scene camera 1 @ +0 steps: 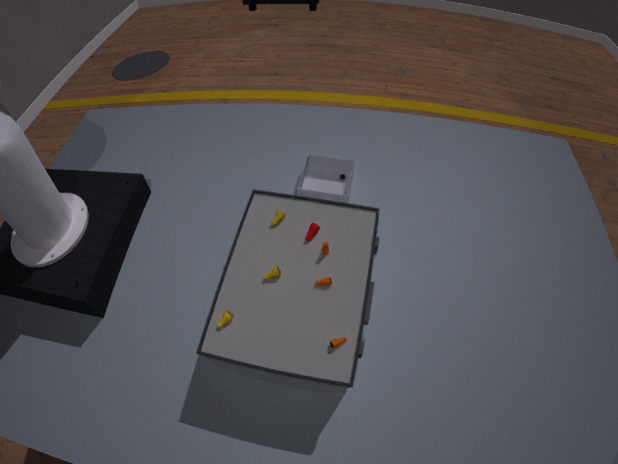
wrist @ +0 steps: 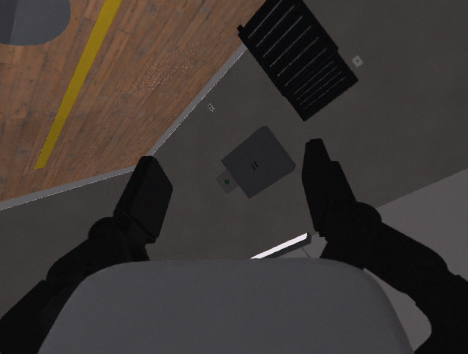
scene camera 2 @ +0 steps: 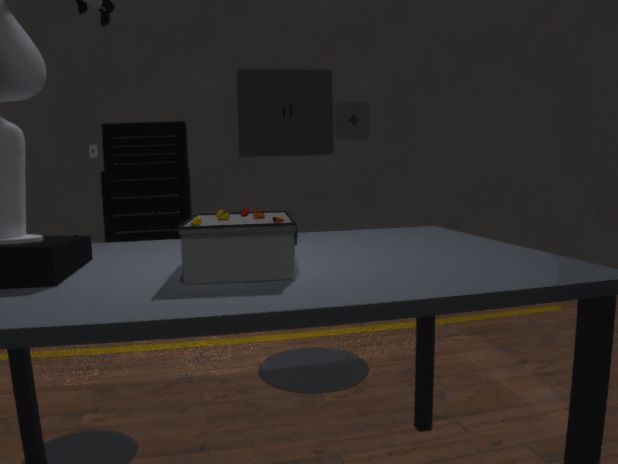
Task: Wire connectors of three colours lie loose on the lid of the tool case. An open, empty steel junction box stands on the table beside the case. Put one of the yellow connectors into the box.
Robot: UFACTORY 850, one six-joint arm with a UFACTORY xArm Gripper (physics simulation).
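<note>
Three yellow connectors lie on the pale lid of the tool case (scene camera 1: 295,325) (scene camera 2: 237,255): one yellow connector (scene camera 1: 278,218) near the far left corner, another yellow connector (scene camera 1: 272,274) left of the middle, and a third yellow connector (scene camera 1: 225,319) (scene camera 2: 196,221) near the near left corner. The open steel junction box (scene camera 1: 329,164) stands beyond the case's far edge, empty but for a dark round spot. It does not show in scene camera 2. My gripper (scene camera 2: 93,16) (wrist: 230,165) is open and empty, high above the table and left of the case, its fingers facing the wall.
A red connector (scene camera 1: 312,232) (scene camera 2: 245,212) lies near the far yellow one. An upright orange connector (scene camera 1: 325,248), a lying orange connector (scene camera 1: 323,282) and another orange connector (scene camera 1: 338,342) are on the lid's right half. The black arm base (scene camera 1: 117,220) (scene camera 2: 70,255) is left of the case.
</note>
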